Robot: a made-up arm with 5 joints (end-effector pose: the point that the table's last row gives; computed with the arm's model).
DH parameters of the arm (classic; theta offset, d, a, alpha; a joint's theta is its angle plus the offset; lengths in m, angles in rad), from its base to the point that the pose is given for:
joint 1: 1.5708 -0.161 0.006 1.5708
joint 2: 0 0.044 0.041 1.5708
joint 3: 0 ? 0.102 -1.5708
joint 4: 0 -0.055 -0.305 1.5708
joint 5: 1.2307 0 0.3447 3.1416
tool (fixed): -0.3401 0.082 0 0
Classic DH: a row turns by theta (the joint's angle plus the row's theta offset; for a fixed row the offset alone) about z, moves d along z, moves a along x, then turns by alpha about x.
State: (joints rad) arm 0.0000 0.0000 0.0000 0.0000 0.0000
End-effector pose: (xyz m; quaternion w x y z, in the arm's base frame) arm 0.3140 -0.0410 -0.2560 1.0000 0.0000 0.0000 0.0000
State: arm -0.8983 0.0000 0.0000 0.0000 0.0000
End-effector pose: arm 0.1635 -0.2711 -0.2560 0.9008 0.0000 0.0000 -0.4342
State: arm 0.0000 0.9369 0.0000 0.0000 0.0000
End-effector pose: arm 0.3140 0.0547 -0.2552 0.8923 0.4515 0.0000 0.0000
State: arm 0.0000 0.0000 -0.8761 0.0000 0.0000
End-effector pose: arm 0.2844 0.1981 -0.2560 0.9056 0.0000 0.0000 0.4242
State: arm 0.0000 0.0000 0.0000 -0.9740 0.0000
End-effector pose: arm 0.3140 0.1100 -0.1347 0.8837 -0.4680 0.0000 0.0000
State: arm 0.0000 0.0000 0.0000 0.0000 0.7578
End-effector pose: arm 0.3041 -0.2958 -0.2560 0.9291 0.0000 0.0000 -0.3699
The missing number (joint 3, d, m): 0.177
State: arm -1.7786 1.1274 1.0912 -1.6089 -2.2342
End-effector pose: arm 0.2311 -0.1016 0.2057 0.8323 0.5469 -0.0297 0.0857
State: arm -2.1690 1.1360 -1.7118 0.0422 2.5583
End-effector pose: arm -0.2720 -0.4888 -0.3489 0.0644 0.4333 -0.3148 -0.8420
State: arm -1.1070 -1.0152 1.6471 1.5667 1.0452
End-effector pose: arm -0.5887 -0.3459 -0.3908 0.1321 0.1632 -0.7104 -0.6717
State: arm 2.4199 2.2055 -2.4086 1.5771 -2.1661
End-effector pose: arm -0.4370 -0.0769 -0.1546 0.5916 -0.3739 0.2432 0.6716
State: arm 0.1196 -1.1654 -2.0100 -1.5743 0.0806
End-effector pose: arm -0.2549 0.0968 -0.3423 0.0909 -0.5055 -0.2230 0.8285
